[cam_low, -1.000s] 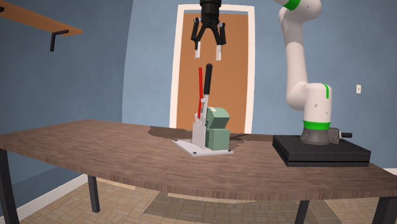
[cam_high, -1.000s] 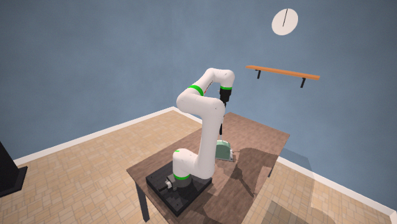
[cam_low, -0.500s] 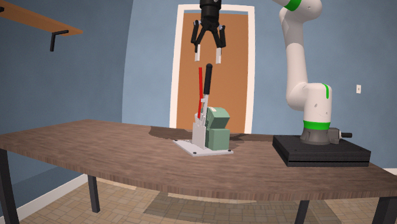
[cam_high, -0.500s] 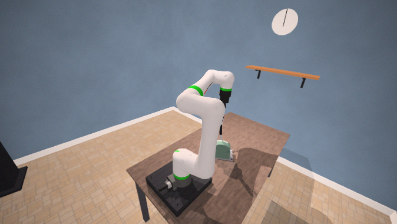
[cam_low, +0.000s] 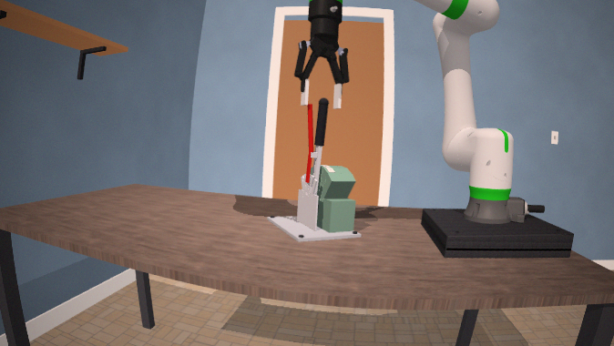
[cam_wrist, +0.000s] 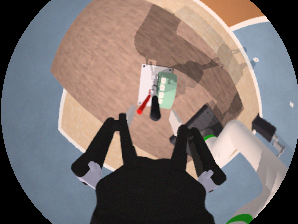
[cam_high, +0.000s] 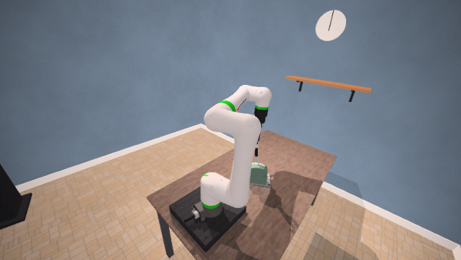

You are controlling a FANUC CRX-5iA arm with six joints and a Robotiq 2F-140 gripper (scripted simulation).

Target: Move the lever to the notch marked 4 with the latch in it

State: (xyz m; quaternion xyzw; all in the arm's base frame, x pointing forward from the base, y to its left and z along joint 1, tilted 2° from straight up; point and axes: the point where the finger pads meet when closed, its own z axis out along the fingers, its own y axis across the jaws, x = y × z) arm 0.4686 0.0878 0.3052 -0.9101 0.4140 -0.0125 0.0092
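My hand is 2 cm short of the red bar and 15 cm above it.
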